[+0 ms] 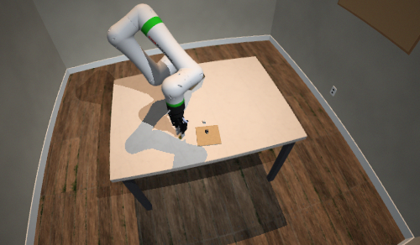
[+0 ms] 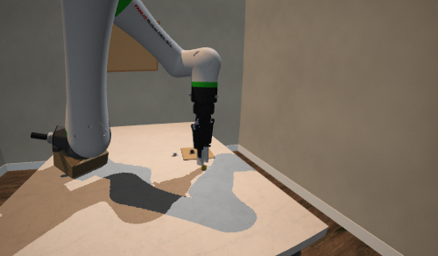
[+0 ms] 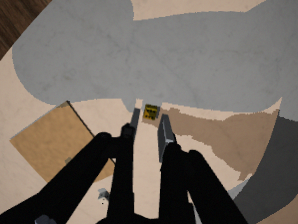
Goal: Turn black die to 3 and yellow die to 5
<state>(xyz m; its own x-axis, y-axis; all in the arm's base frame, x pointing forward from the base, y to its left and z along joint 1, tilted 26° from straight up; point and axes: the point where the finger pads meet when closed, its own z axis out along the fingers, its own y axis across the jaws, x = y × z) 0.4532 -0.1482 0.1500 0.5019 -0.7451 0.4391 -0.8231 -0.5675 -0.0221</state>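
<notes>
Now: the yellow die 10 mm to the right of my hand and 50 mm below it. Also, from my hand: tan mat (50 mm ahead, 150 mm to the left, 50 mm below); then white die (50 mm behind, 170 mm to the left, 50 mm below); then black die (30 mm ahead, 160 mm to the left, 40 mm below).
</notes>
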